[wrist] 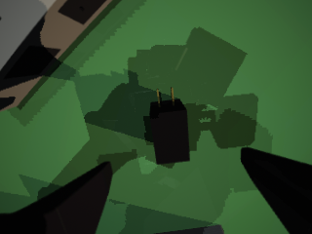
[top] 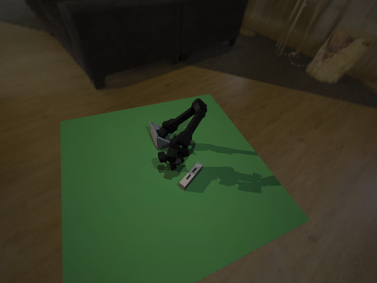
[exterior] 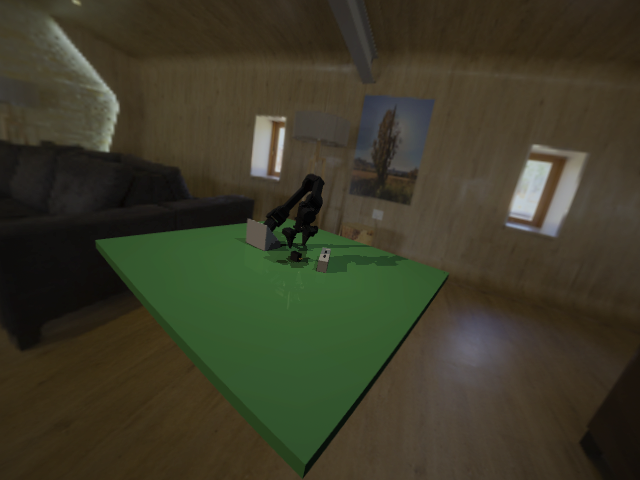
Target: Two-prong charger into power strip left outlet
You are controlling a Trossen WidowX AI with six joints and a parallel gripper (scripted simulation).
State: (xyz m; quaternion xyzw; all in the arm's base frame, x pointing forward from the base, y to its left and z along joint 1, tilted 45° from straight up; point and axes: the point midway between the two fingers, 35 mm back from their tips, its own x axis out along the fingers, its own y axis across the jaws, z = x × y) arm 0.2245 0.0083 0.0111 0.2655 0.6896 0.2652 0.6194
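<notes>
Now: the two-prong charger 20 mm ahead of my gripper tip and 50 mm below it.
</notes>
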